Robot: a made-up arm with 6 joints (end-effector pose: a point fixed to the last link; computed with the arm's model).
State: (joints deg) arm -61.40 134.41 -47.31 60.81 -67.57 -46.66
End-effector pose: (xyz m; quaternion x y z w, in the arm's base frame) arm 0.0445 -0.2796 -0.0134 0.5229 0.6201 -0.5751 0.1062
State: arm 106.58 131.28 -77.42 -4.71 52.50 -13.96
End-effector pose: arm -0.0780 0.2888 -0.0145 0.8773 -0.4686 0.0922 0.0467
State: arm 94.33 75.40 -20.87 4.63 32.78 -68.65
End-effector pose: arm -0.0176 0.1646 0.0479 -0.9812 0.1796 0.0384 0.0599
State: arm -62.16 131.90 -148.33 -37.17 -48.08 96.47
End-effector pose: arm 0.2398 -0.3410 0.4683 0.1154 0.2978 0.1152 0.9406
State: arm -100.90 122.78 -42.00 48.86 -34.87 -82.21
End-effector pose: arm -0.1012 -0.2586 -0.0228 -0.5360 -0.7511 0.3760 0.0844
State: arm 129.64 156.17 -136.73 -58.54 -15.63 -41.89
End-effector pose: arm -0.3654 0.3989 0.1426 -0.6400 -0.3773 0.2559 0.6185
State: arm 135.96 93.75 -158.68 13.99 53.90 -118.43
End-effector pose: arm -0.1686 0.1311 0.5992 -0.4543 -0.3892 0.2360 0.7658
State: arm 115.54 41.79 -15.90 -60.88 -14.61 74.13
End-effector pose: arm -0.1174 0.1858 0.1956 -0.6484 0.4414 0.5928 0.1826
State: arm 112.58 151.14 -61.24 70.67 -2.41 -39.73
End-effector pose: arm -0.0866 0.2200 -0.1447 -0.6520 0.7562 0.0426 0.0349
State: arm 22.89 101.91 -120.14 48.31 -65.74 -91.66
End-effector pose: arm 0.3035 0.0413 0.5235 0.1956 0.3196 -0.3793 0.8460
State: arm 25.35 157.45 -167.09 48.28 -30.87 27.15
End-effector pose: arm 0.4751 0.1754 0.3362 0.3325 0.3403 0.5937 0.6490
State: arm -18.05 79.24 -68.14 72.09 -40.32 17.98
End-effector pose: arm 0.2857 -0.1691 0.3445 0.6366 0.1907 0.2180 0.7148
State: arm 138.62 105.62 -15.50 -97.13 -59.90 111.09
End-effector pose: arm -0.1503 -0.0020 0.0208 0.7788 -0.3846 -0.0930 0.4868
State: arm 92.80 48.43 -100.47 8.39 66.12 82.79
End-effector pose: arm -0.0216 0.1195 0.4989 0.0870 -0.7541 -0.6494 0.0452
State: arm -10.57 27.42 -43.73 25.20 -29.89 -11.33
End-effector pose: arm 0.1271 -0.0490 0.4470 0.1632 0.3253 -0.0352 0.9308
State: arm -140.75 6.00 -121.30 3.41 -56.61 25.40
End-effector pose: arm 0.3422 0.2871 0.3917 -0.6816 -0.0896 -0.5977 0.4125
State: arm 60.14 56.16 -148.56 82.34 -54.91 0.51
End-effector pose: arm 0.0034 -0.1854 0.6182 0.4237 -0.2060 0.8453 0.2518
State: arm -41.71 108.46 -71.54 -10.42 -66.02 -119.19
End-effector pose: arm 0.3107 -0.2509 0.2701 -0.3628 0.3074 -0.8665 0.1521
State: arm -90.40 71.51 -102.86 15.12 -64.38 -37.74
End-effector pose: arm -0.0285 -0.1261 0.6051 0.0600 -0.1331 -0.8580 0.4925
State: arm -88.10 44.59 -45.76 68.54 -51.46 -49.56
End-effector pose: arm -0.0792 -0.1909 0.3834 0.5676 0.0456 -0.6627 0.4863
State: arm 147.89 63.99 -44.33 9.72 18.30 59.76
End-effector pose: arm -0.2377 0.1418 0.2217 0.5672 -0.6694 -0.4472 0.1737
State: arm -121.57 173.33 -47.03 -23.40 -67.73 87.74
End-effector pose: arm -0.0415 -0.1499 -0.1704 0.9332 -0.1080 0.0585 0.3377
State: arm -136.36 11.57 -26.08 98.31 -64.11 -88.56
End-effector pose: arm -0.1375 0.0133 0.3088 0.6528 -0.2495 -0.7150 0.0203
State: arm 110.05 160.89 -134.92 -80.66 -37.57 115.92
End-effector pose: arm -0.2430 0.4600 0.0898 0.5988 -0.4869 -0.6312 0.0772
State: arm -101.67 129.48 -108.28 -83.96 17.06 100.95
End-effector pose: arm -0.1324 -0.4708 0.1911 0.7335 0.3320 -0.4787 0.3502
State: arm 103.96 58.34 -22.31 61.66 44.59 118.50
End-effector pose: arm -0.1165 0.1673 0.1359 -0.4223 -0.8050 0.0456 0.4142
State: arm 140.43 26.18 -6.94 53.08 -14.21 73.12
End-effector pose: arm -0.1337 0.1403 0.1994 0.0311 -0.7395 -0.5395 0.4014
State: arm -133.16 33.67 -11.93 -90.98 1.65 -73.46
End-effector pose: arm -0.1420 -0.1463 0.1867 0.2080 -0.7749 0.2992 0.5164
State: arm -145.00 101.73 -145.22 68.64 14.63 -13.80
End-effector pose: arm -0.2240 -0.1907 0.5973 0.4081 0.0412 -0.6154 0.6731
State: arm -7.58 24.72 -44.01 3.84 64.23 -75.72
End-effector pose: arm 0.1368 -0.0110 0.2888 -0.5070 0.7504 -0.2560 0.3382
